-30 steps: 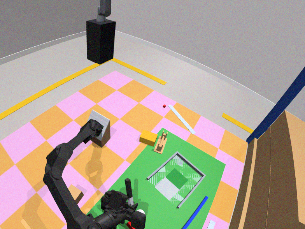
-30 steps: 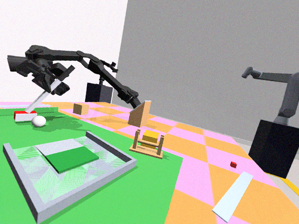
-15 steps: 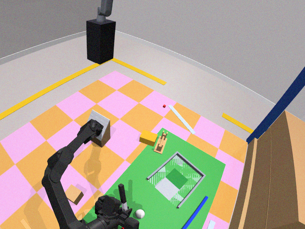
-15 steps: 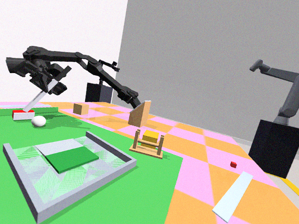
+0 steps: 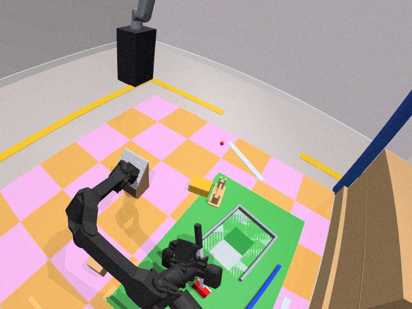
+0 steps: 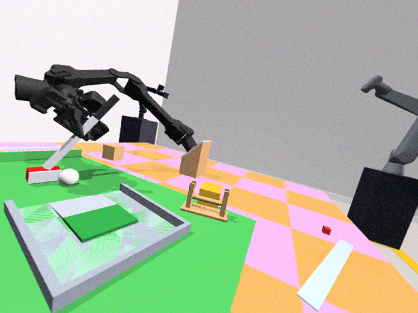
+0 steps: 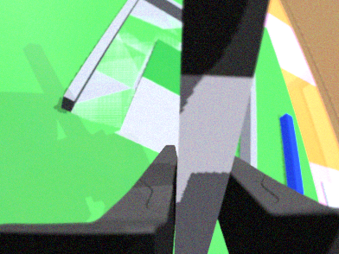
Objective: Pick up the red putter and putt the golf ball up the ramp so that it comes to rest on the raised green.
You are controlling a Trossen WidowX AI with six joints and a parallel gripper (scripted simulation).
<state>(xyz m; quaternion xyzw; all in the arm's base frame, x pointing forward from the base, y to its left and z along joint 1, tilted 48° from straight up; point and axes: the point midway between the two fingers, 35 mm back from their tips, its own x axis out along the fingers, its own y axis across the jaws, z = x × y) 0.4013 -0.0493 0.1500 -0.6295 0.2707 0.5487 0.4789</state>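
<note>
Now: the white golf ball 10 cm below my gripper tip, 2 cm to the right of it and 2 cm ahead of it. From my gripper tip the other things lie so: red putter (3 cm to the right, 1 cm below); blue bar (24 cm ahead, 11 cm below, 2 cm to the left); grey frame (20 cm to the left, 12 cm below, 8 cm ahead).
</note>
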